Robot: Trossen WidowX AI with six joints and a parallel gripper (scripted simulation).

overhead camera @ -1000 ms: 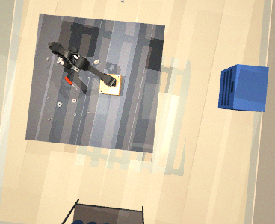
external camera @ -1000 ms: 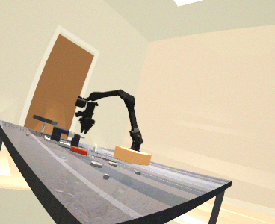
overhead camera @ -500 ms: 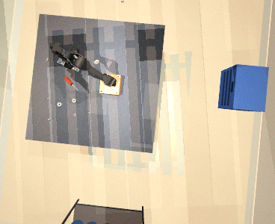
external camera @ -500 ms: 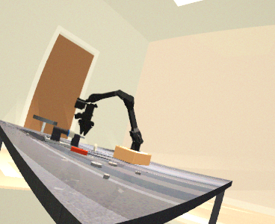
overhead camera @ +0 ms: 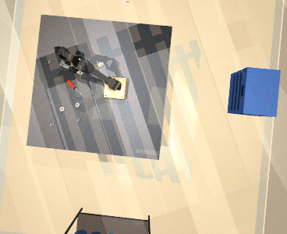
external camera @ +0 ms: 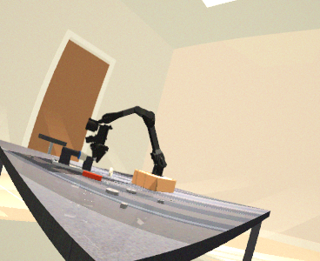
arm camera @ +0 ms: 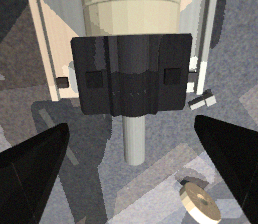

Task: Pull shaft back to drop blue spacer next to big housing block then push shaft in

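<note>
My gripper tip is 5 cm short of the grey shaft, 2 cm to the left of it and 1 cm below it. From my gripper tip the other things lie so: blue spacer: 9 cm ahead, 3 cm to the right, 1 cm above.
</note>
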